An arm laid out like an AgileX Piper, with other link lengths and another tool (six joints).
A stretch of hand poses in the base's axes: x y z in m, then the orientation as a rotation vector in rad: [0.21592, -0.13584, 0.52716, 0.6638, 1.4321, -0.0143]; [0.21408, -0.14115, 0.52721, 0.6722, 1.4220, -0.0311]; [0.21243, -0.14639, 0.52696, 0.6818, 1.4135, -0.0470]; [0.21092, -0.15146, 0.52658, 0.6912, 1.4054, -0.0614]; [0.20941, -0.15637, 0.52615, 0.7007, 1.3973, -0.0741]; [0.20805, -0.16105, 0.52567, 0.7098, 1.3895, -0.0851]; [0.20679, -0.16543, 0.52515, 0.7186, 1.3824, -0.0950]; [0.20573, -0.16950, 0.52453, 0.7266, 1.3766, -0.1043]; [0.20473, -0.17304, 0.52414, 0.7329, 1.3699, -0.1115]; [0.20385, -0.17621, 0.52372, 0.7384, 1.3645, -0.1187]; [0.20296, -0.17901, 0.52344, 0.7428, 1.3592, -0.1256]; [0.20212, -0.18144, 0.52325, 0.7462, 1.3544, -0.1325]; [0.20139, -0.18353, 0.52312, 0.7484, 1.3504, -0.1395]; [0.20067, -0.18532, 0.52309, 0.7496, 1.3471, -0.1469]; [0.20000, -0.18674, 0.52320, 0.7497, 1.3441, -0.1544]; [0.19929, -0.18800, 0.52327, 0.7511, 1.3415, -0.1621]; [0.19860, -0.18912, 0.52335, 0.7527, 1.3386, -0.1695]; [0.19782, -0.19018, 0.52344, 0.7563, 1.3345, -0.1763]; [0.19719, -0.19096, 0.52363, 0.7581, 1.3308, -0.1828]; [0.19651, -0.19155, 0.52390, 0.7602, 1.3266, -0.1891]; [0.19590, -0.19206, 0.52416, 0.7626, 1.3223, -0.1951]
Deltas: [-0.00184, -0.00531, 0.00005, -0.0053, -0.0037, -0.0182]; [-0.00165, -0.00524, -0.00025, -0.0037, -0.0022, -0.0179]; [-0.00151, -0.00507, -0.00038, -0.0028, -0.0022, -0.0168]; [-0.00151, -0.00491, -0.00043, -0.0018, -0.0026, -0.0158]; [-0.00136, -0.00468, -0.00048, -0.0010, -0.0029, -0.0144]; [-0.00126, -0.00438, -0.00052, -0.0005, -0.0025, -0.0133]; [-0.00106, -0.00407, -0.00062, -0.0005, -0.0016, -0.0121]; [-0.00100, -0.00354, -0.00039, -0.0007, -0.0032, -0.0101]; [-0.00088, -0.00317, -0.00042, -0.0010, -0.0021, -0.0093]; [-0.00089, -0.00280, -0.00028, -0.0016, -0.0022, -0.0084]; [-0.00084, -0.00243, -0.00019, -0.0022, -0.0018, -0.0077]; [-0.00073, -0.00209, -0.00013, -0.0030, -0.0011, -0.0069]; [-0.00072, -0.00179, -0.00003, -0.0038, -0.0004, -0.0064]; [-0.00067, -0.00142, 0.00011, -0.0045, -0.0002, -0.0058]; [-0.00071, -0.00126, 0.00007, -0.0036, 0.0003, -0.0065]; [-0.00069, -0.00112, 0.00008, -0.0034, 0.0000, -0.0065]; [-0.00078, -0.00106, 0.00009, -0.0018, -0.0011, -0.0076]; [-0.00063, -0.00078, 0.00019, -0.0029, -0.0010, -0.0063]; [-0.00068, -0.00059, 0.00027, -0.0027, -0.0015, -0.0064]; [-0.00061, -0.00051, 0.00026, -0.0023, -0.0016, -0.0065]
